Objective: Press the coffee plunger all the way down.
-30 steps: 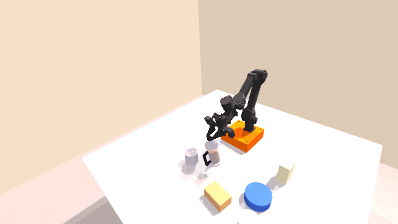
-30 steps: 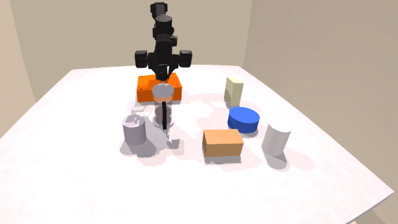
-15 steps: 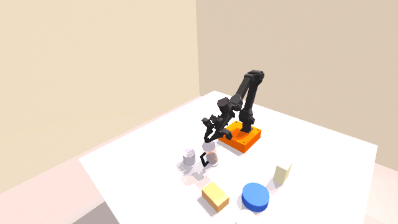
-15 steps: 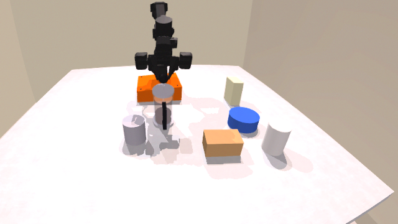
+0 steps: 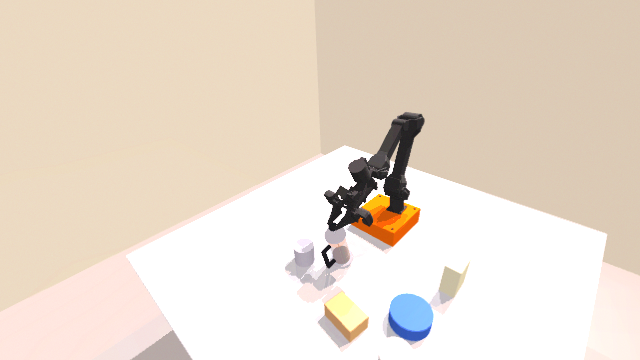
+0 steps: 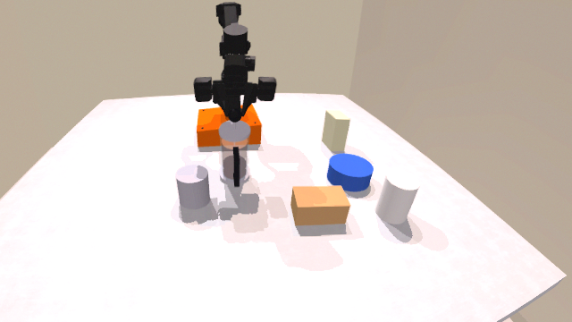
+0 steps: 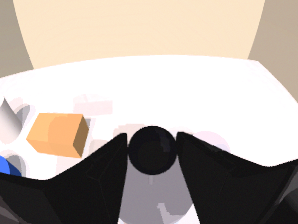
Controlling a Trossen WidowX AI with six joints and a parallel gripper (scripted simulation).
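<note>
The coffee press is 10 mm behind my gripper tip and 90 mm below it. Round my gripper tip: white cylinder: 190 mm ahead, 330 mm to the left, 130 mm below; then blue disc: 30 mm ahead, 300 mm to the left, 160 mm below; then cream block: 160 mm behind, 360 mm to the left, 130 mm below.
</note>
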